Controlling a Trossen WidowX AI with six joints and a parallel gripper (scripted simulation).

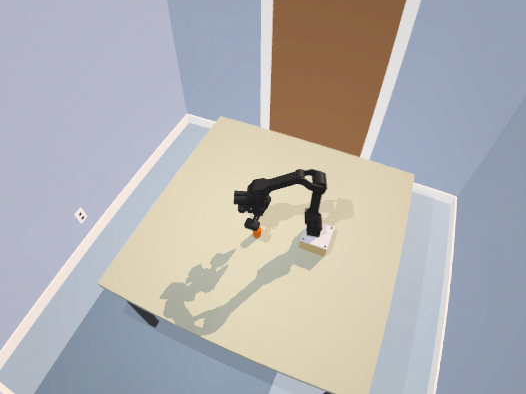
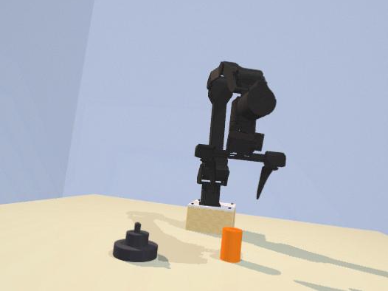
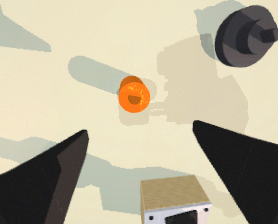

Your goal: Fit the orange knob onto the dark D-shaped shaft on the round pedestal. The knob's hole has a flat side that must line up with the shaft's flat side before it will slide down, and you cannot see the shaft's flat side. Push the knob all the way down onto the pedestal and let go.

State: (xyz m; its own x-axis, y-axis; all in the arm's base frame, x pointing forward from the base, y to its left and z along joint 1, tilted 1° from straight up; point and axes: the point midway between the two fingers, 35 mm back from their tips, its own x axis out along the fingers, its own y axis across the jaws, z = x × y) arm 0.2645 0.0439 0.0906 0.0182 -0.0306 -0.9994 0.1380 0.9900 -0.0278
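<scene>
The orange knob is 100 mm below my gripper tip and 10 mm ahead of it. Also, from my gripper tip: dark round pedestal: 190 mm to the right, 100 mm below, 50 mm ahead.
</scene>
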